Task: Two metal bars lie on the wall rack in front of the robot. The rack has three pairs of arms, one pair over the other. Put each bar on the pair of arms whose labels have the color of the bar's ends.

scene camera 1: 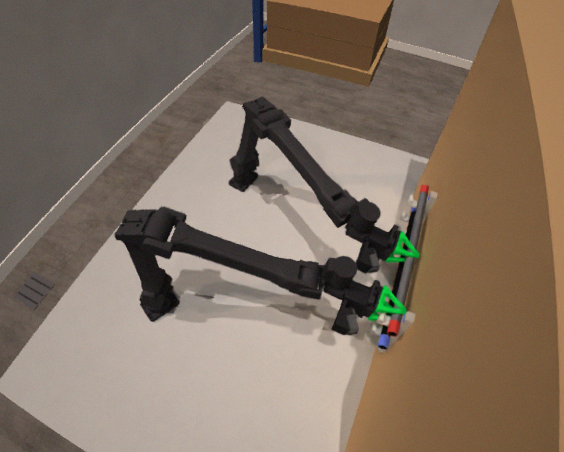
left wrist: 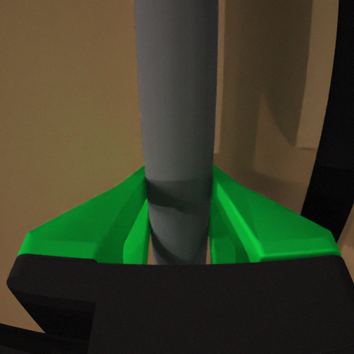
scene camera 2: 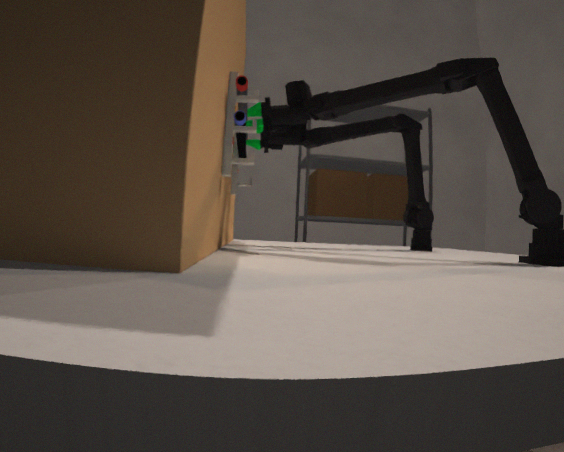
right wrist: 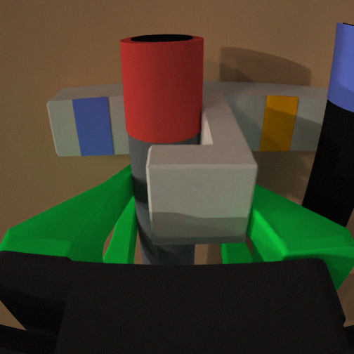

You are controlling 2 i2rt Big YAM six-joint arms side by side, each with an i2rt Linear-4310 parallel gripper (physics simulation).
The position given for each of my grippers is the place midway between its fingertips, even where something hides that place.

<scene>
In view: my left gripper (scene camera 2: 236, 119), my right gripper (scene camera 1: 403, 314), a brown wall panel (left wrist: 77, 121) and a wall rack (scene camera 1: 383, 319).
My left gripper is seen too in scene camera 1 (scene camera 1: 416, 258) and in the left wrist view (left wrist: 178, 176). My right gripper also shows in the right wrist view (right wrist: 177, 174). The brown wall panel shows as well in the right wrist view (right wrist: 51, 51).
</scene>
